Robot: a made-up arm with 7 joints.
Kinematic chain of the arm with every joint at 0, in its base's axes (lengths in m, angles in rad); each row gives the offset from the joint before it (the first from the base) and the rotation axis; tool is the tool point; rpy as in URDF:
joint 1: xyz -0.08 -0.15 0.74 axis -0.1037 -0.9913 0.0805
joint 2: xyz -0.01 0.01 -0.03 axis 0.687 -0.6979 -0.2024
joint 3: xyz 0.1 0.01 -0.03 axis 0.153 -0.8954 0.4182
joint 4: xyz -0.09 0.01 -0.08 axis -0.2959 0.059 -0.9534
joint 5: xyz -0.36 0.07 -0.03 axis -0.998 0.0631 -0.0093
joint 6: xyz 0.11 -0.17 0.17 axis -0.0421 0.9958 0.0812
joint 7: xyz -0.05 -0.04 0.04 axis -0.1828 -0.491 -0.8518
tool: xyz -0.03 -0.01 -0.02 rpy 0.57 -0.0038 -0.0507
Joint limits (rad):
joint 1: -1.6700..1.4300
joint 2: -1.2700..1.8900
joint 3: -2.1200..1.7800
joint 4: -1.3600..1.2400
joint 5: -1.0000..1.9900
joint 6: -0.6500..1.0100
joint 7: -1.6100..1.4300
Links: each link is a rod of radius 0.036 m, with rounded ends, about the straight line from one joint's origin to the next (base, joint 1, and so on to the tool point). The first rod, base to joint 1, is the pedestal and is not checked.
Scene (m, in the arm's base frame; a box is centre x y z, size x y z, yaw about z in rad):
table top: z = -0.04
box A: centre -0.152 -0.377 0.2 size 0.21 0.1 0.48 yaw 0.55
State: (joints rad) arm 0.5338 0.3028 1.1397 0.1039 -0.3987 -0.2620 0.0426
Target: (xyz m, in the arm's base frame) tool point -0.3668 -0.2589 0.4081
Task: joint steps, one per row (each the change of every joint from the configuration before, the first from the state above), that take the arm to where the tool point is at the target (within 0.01 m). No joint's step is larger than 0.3 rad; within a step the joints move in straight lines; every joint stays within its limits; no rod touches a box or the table.
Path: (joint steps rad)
1: -0.1682 0.0640 -0.0654 0.2141 -0.0586 -0.0433 0.0770
2: -0.1681 0.0640 -0.0655 0.2140 -0.0585 -0.0433 0.0770
3: -0.1582 -0.2034 -0.1282 -0.0506 0.0817 0.0695 -0.0951
4: -0.1582 -0.2035 -0.1282 -0.0506 0.0817 0.0694 -0.0951

